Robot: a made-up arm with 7 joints. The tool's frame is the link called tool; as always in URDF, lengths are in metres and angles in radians. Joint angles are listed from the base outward.
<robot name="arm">
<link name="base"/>
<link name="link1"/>
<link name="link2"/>
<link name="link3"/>
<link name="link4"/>
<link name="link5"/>
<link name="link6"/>
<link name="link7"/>
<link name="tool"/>
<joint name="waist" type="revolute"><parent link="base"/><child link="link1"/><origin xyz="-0.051 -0.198 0.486" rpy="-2.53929 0.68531 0.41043"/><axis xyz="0 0 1"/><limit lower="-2.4" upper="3.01"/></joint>
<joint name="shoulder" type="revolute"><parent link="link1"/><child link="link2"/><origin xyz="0.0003 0.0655 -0.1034" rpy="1.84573 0.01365 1.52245"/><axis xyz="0 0 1"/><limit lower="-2.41" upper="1.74"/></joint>
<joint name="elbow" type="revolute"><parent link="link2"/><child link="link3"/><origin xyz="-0.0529 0.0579 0.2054" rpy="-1.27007 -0.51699 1.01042"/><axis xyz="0 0 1"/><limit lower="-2.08" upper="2.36"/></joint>
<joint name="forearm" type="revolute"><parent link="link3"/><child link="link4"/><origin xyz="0.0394 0.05 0.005" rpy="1.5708 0 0.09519"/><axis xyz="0 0 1"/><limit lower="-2.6" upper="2.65"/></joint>
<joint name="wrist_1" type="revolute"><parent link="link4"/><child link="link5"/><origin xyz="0.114 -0.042 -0.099" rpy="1.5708 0 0"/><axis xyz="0 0 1"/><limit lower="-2.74" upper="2.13"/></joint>
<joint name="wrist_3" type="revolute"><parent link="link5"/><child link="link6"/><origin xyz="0.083 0.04 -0.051" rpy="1.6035 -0.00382 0.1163"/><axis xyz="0 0 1"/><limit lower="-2.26" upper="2.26"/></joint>
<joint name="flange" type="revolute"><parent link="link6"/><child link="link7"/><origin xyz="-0.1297 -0.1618 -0.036" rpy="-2.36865 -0.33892 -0.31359"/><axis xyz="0 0 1"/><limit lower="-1.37" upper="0.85"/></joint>
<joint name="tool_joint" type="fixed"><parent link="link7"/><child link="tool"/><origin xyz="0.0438 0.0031 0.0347" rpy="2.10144 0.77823 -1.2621"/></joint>
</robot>
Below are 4 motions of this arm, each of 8 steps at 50 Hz.
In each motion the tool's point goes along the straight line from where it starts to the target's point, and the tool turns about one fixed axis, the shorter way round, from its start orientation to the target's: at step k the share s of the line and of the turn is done. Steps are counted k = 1, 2, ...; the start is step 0. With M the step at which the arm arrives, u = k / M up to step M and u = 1 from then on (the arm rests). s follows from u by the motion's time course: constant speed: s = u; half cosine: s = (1 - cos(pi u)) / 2; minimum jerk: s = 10 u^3 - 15 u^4 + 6 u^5.
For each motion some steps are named. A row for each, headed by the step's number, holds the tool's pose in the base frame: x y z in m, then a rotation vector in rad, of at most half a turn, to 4 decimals.
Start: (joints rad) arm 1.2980 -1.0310 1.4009 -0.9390 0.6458 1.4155 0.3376
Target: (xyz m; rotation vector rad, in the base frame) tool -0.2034 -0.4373 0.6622 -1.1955 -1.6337 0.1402
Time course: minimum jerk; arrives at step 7
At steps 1, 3, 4, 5, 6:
1: -0.2089 -0.4210 0.6649 -1.2902 -1.6379 0.1291
3: -0.2070 -0.4267 0.6639 -1.2568 -1.6366 0.1330
4: -0.2055 -0.4311 0.6632 -1.2311 -1.6355 0.1361
5: -0.2042 -0.4349 0.6626 -1.2095 -1.6345 0.1386
6: -0.2035 -0.4369 0.6623 -1.1978 -1.6338 0.1399

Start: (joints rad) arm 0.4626 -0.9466 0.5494 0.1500 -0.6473 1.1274 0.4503
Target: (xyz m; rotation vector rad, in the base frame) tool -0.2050 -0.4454 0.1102 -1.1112 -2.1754 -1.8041
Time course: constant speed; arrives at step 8
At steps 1, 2, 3, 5, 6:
1: -0.2255 -0.4709 0.1420 -1.2610 -2.2571 -1.6687
2: -0.2226 -0.4672 0.1374 -1.2398 -2.2460 -1.6888
3: -0.2196 -0.4636 0.1329 -1.2185 -2.2347 -1.7086
5: -0.2138 -0.4563 0.1238 -1.1757 -2.2115 -1.7476
6: -0.2109 -0.4527 0.1193 -1.1542 -2.1997 -1.7667

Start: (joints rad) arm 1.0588 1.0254 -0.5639 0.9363 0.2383 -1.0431 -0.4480
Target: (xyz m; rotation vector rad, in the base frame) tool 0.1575 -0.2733 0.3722 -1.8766 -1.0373 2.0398
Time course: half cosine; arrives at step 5
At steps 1, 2, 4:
1: 0.1565 -0.2692 0.3717 -1.8696 -1.0910 2.0144
2: 0.1568 -0.2703 0.3719 -1.8716 -1.0762 2.0215
4: 0.1574 -0.2729 0.3722 -1.8759 -1.0430 2.0372

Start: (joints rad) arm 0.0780 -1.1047 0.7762 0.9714 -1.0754 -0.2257 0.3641
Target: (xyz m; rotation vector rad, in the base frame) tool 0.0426 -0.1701 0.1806 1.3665 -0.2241 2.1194
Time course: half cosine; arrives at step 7
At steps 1, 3, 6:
1: 0.0361 -0.1444 0.1824 1.4050 -0.2634 2.0342
3: 0.0384 -0.1535 0.1817 1.3916 -0.2495 2.0647
6: 0.0423 -0.1688 0.1807 1.3686 -0.2262 2.1150

